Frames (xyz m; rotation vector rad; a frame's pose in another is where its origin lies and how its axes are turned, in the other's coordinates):
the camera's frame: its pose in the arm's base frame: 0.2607 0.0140 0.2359 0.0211 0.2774 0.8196
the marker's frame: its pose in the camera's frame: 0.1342 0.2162 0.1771 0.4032 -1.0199 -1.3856
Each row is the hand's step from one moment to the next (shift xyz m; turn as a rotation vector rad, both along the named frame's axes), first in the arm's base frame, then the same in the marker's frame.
Working: the arm's base frame: its pose in the marker's frame: -0.0687 -0.5319 -0.0750 -0.5477 0.5084 0.6818

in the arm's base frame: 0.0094 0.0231 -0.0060 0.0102 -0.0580 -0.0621
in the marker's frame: -0.0114 0.0155 -0.0170 0.0315 -0.0715 -0.0349
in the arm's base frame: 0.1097 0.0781 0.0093 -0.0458 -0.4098 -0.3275
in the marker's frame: 0.0211 0.1051 -0.0820 0.1725 -0.4887 -0.0933
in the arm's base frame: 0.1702 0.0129 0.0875 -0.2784 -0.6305 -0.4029
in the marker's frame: 0.1270 0.1379 -0.0405 0.1521 -0.7817 0.0557
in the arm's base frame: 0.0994 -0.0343 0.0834 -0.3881 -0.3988 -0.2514
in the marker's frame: 0.1116 0.0734 0.0129 -0.0445 -0.5864 0.1644
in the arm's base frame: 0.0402 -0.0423 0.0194 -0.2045 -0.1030 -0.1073
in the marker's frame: 0.0614 0.0024 0.0031 -0.0920 -0.2239 0.0732
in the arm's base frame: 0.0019 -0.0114 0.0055 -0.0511 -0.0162 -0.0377
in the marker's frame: 0.0106 -0.0032 0.0064 -0.0324 -0.0565 0.0073
